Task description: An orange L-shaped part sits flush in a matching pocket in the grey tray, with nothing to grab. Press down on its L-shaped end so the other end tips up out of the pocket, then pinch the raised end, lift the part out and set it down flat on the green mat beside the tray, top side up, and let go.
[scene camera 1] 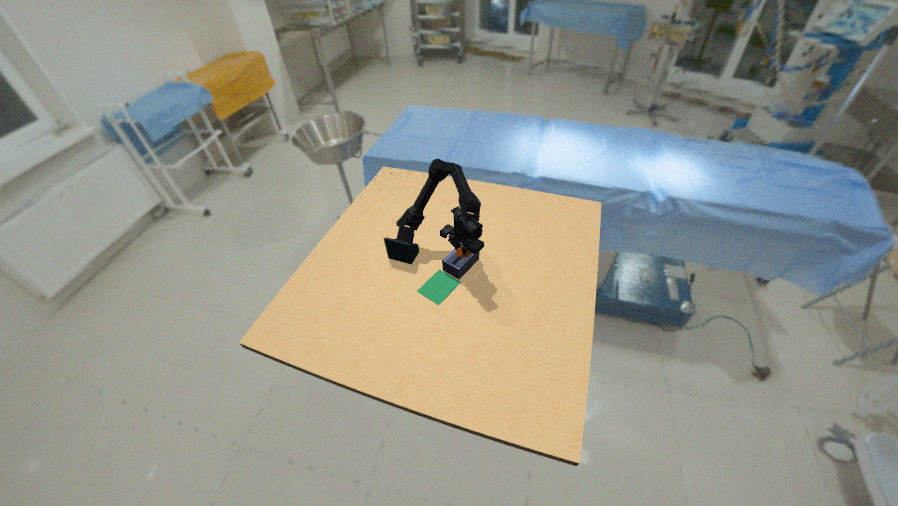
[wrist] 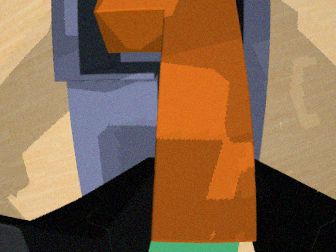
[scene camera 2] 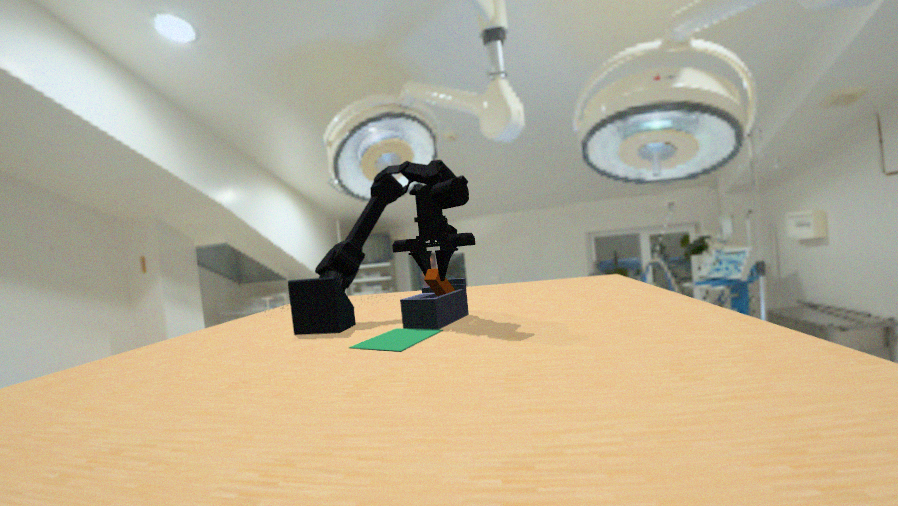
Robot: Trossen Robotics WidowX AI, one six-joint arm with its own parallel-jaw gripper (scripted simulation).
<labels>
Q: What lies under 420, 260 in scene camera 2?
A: The gripper.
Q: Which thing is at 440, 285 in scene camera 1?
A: A green mat.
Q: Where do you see an orange L-shaped part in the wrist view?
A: At 204, 186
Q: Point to a green mat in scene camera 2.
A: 397, 340
</labels>
